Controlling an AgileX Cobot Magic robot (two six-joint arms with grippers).
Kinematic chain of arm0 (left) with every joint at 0, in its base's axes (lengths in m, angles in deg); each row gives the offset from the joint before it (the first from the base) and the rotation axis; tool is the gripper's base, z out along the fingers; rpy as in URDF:
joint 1: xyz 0 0 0.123 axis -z
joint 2: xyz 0 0 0 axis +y
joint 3: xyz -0.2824 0 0.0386 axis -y
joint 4: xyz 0.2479 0 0.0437 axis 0.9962 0 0.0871
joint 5: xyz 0 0 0 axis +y
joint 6: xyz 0.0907 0 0.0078 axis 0.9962 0 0.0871
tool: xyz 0 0 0 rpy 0 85 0
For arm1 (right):
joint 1: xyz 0 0 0.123 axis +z
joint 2: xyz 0 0 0 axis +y
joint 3: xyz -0.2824 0 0.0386 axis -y
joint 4: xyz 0.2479 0 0.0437 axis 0.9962 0 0.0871
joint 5: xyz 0 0 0 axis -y
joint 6: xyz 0.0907 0 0.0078 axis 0.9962 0 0.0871
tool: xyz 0 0 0 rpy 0 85 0
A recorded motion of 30 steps. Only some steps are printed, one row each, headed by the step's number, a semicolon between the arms.
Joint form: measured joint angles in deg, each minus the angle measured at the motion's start. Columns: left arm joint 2, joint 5, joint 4, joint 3, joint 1, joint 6; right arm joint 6, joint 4, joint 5, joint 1, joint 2, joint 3.
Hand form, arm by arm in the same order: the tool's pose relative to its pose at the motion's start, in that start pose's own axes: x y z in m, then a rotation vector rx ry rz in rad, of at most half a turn. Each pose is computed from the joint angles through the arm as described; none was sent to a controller.
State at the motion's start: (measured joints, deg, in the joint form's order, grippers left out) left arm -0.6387 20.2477 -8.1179 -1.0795 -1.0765 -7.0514; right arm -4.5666 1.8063 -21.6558 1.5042 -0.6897 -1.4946
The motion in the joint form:
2: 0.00 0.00 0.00 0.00 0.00 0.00; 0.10 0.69 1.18 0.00 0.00 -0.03
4: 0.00 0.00 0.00 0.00 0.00 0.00; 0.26 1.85 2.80 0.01 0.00 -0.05
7: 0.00 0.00 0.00 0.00 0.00 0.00; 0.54 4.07 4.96 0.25 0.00 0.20
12: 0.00 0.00 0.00 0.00 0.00 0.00; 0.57 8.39 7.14 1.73 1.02 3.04
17: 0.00 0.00 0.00 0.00 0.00 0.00; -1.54 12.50 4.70 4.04 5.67 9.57
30: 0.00 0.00 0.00 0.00 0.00 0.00; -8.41 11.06 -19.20 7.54 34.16 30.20
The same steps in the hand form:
2: 0.0000 0.0000 0.0000 0.0000 0.0000 0.0000; -0.0017 0.0002 0.0000 -0.0027 -0.0203 0.0130
4: 0.0000 0.0000 0.0000 0.0000 0.0000 0.0000; -0.0042 0.0006 0.0000 -0.0076 -0.0487 0.0348
7: 0.0000 0.0000 0.0000 0.0000 0.0000 0.0000; -0.0092 0.0014 -0.0008 -0.0210 -0.0916 0.0753
12: 0.0000 0.0000 0.0000 0.0000 0.0000 0.0000; -0.0278 0.0033 -0.0063 -0.0664 -0.1617 0.1414
17: 0.0000 0.0000 0.0000 0.0000 0.0000 0.0000; -0.0576 0.0068 -0.0137 -0.1357 -0.1525 0.1600
30: 0.0000 0.0000 0.0000 0.0000 0.0000 0.0000; -0.1164 0.0199 0.0168 -0.2696 0.3822 -0.0375

